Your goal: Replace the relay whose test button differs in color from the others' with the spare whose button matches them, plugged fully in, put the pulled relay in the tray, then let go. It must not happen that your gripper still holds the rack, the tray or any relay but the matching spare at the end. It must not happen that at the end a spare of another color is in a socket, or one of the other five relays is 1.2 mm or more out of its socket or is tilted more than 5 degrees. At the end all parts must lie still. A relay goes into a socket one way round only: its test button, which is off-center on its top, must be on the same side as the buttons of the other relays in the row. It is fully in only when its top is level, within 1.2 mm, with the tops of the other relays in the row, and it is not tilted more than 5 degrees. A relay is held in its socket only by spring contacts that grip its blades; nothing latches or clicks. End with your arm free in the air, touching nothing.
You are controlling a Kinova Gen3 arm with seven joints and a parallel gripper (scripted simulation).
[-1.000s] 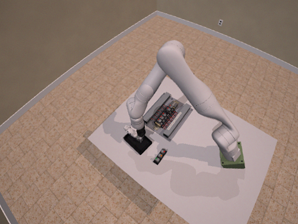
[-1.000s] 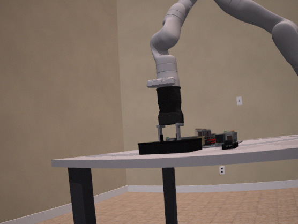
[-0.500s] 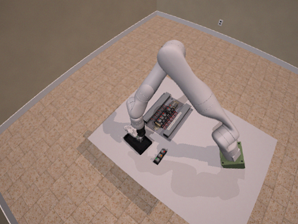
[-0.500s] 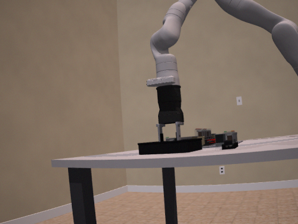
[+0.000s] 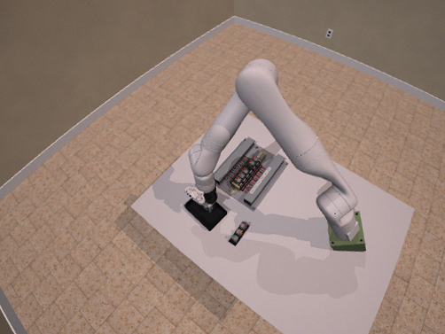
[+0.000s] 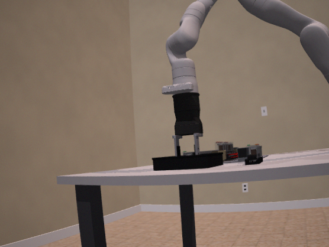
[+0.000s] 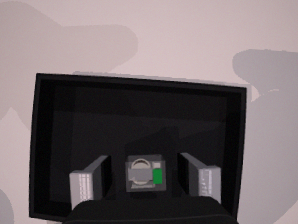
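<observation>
Now: the black tray 10 mm behind my hand, 10 mm to the left of it and 30 mm below it. The rest, counted from my hand: spare holder (180 mm behind, 50 mm to the right, 40 mm below); then relay panel (30 mm ahead, 280 mm to the right, 40 mm below); then red wiring (20 mm behind, 270 mm to the right, 30 mm below).
</observation>
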